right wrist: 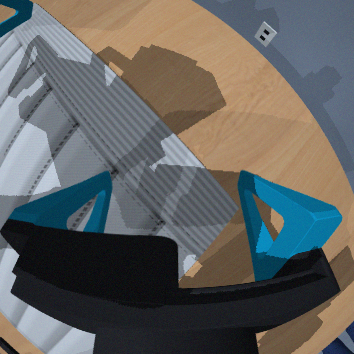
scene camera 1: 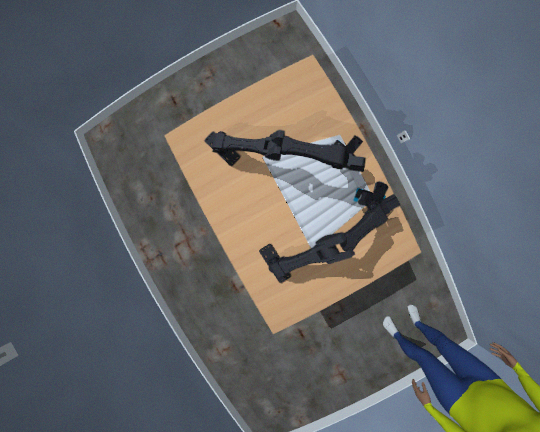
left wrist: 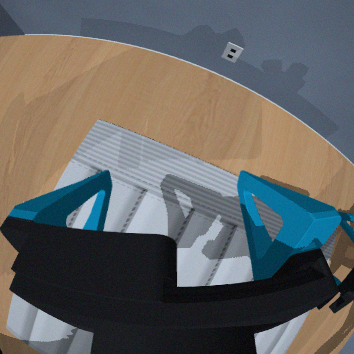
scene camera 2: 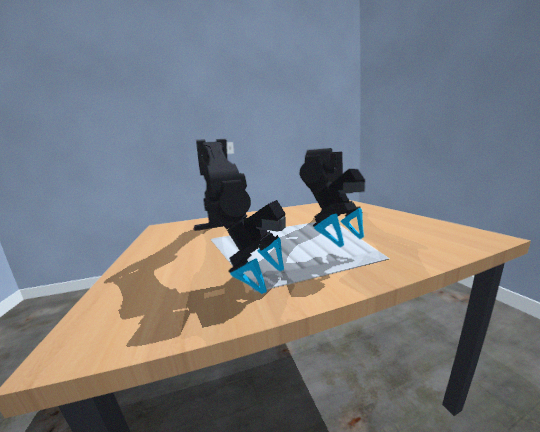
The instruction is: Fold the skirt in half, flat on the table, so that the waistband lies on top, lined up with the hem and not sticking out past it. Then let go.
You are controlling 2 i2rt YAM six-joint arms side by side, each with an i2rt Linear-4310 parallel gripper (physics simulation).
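Observation:
The pale grey-white pleated skirt (scene camera 1: pixel 320 217) (scene camera 2: pixel 300 247) lies spread flat and unfolded on the table. Its ribbed waistband (left wrist: pixel 165 156) (right wrist: pixel 125 112) runs along the side nearest scene camera 2, and its wide hem is on the side toward the arm bases. My left gripper (scene camera 2: pixel 352 241) (left wrist: pixel 174 177) is open and empty above the waistband half; in its wrist view the waistband passes between and beyond the fingers. My right gripper (scene camera 2: pixel 273 281) (right wrist: pixel 174 177) is open and empty above the narrow waistband corner. Neither gripper holds cloth. In scene camera 1 the left fingers are hidden.
The wooden table (scene camera 1: pixel 235 195) (scene camera 2: pixel 440 245) carries both arms. The two grippers are near each other; part of the right one shows at the right edge of the left wrist view. Arm shadows cross the skirt. A person (scene camera 1: pixel 480 400) is at the lower right in scene camera 1.

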